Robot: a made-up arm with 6 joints.
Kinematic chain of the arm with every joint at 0, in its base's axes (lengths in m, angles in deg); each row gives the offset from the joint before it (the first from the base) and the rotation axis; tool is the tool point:
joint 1: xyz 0 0 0.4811 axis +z
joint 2: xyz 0.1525 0 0 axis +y
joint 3: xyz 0 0 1.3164 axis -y
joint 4: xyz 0 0 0.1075 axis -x
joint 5: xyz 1.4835 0 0 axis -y
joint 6: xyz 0.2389 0 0 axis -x
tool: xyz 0 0 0
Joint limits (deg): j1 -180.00..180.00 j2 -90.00..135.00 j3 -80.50..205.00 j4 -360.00..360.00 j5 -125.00..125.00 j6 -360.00..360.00
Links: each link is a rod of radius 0.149 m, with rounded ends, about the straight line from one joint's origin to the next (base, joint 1, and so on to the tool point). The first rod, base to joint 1, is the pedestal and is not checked.
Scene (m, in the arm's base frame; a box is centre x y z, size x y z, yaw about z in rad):
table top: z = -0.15
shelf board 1: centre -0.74 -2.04 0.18 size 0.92 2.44 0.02 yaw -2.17
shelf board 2: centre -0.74 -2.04 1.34 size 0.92 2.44 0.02 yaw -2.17
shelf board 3: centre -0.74 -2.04 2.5 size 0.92 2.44 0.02 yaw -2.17
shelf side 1: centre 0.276 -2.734 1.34 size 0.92 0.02 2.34 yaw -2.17
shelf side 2: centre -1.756 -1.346 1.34 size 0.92 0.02 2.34 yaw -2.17
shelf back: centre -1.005 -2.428 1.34 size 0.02 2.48 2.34 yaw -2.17
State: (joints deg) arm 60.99 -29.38 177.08 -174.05 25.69 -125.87
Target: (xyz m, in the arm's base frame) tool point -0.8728 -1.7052 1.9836
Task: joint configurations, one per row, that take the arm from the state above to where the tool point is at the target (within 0.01 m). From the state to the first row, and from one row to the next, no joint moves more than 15 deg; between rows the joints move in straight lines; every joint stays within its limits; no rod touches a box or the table.
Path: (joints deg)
1: 61.86 -23.36 182.66 -174.58 11.73 -125.87
2: 62.74 -17.34 188.25 -175.11 -2.23 -125.87
3: 63.61 -11.33 193.83 -175.63 -16.18 -125.87
4: 64.49 -5.31 199.42 -176.16 -30.14 -125.87
5: 65.36 0.71 205.00 -176.69 -44.10 -125.87
6: 65.57 3.18 201.15 -176.07 -29.65 -125.87
7: 65.77 5.64 197.29 -175.44 -15.20 -125.87
8: 65.97 8.11 193.44 -174.82 -0.74 -125.87
9: 66.17 10.58 189.59 -174.19 13.71 -125.87
10: 66.37 13.04 185.73 -173.57 28.16 -125.87
11: 65.10 2.96 175.32 -173.75 27.74 -125.87
12: 63.83 -7.12 164.91 -173.92 27.32 -125.87
13: 62.56 -17.20 154.50 -174.10 26.90 -125.87

